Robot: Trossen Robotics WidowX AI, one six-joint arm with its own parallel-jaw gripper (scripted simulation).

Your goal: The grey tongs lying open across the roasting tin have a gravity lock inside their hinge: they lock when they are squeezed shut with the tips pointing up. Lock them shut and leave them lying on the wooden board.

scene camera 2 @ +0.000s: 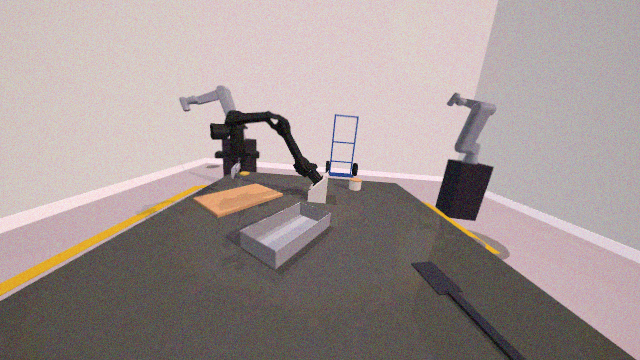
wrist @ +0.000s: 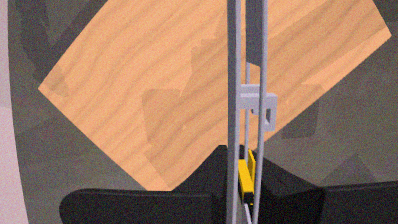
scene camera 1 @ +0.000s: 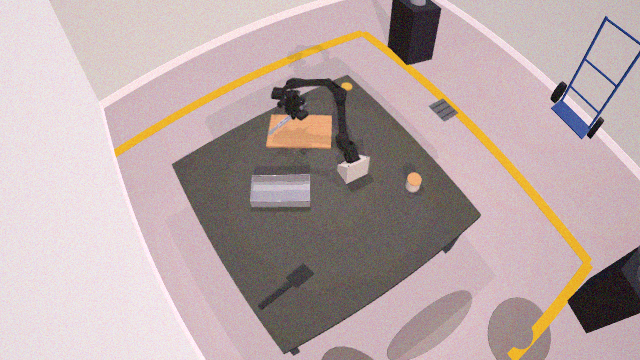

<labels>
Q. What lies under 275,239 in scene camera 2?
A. A roasting tin.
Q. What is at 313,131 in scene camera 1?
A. A wooden board.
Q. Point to a wooden board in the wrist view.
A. At 151,91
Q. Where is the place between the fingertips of my gripper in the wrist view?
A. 230,152
</labels>
